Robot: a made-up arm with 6 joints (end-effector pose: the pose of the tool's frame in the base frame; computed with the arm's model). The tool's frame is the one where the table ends.
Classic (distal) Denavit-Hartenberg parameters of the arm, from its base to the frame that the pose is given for. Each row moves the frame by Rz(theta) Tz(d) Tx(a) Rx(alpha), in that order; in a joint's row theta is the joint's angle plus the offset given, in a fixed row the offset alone. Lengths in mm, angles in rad.
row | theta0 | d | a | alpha
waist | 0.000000 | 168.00 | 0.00 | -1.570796
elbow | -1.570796 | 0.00 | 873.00 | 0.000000
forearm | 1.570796 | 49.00 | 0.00 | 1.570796
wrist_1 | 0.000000 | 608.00 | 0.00 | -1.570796
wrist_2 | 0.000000 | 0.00 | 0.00 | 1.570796
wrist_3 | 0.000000 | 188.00 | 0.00 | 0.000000
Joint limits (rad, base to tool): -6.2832..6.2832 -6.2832..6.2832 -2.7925..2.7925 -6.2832..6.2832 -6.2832..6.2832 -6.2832..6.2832
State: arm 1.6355 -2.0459 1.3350 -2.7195 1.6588 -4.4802
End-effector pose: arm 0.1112 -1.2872 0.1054 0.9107 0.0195 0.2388 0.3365
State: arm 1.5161 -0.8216 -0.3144 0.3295 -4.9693 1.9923
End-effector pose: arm -0.1712 -1.1539 1.1948 0.1293 -0.1215 -0.9559 0.2339
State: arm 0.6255 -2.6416 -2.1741 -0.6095 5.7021 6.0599
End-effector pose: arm 0.2073 0.2831 -0.4351 -0.4021 0.2672 0.0193 0.8755
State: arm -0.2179 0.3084 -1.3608 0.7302 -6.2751 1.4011
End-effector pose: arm -0.4050 0.1409 1.3952 -0.4618 -0.1907 0.7072 0.5002
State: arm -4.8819 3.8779 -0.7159 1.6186 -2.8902 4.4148
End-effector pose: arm -0.1030 -0.5882 -0.9046 -0.0986 0.0773 -0.8577 0.4987
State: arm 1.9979 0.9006 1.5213 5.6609 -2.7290 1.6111
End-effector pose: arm -0.5061 0.8876 0.4229 0.1332 0.1744 -0.8554 0.4692
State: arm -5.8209 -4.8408 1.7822 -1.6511 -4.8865 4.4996
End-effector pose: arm 0.8011 0.2477 -0.3598 0.7035 0.3077 0.0738 0.6364
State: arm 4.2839 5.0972 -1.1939 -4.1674 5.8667 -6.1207
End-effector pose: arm 0.5571 1.2582 -0.0415 -0.7674 0.4118 0.2269 0.4359
